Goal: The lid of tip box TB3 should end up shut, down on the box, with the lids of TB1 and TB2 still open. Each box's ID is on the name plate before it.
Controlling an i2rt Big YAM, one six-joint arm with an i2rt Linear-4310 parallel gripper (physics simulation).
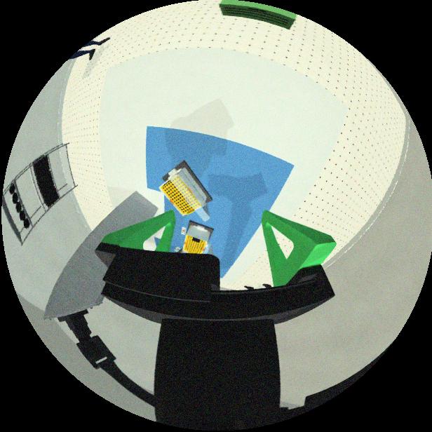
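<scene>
One tip box point(181, 197) with yellow tips stands at the upper left of the blue mat, turned at an angle. A clear lid flap point(203, 212) sticks out at its lower right, and its yellow tips are uncovered. A second tip box point(194, 244) with yellow tips stands below it, partly hidden by the gripper body, its tips also uncovered. A small name plate point(183, 230) lies left of the second box; its text is too small to read. A third box does not show. My gripper point(218, 214) is open and empty, high above the mat, with its left finger beside the second box.
The blue mat point(175, 142) lies on a pale table point(280, 95). A second small plate point(177, 249) shows near the left finger. A large grey block-like body point(95, 250) stands at the left, a rack point(75, 186) beyond it. A green object point(257, 12) is at the top edge.
</scene>
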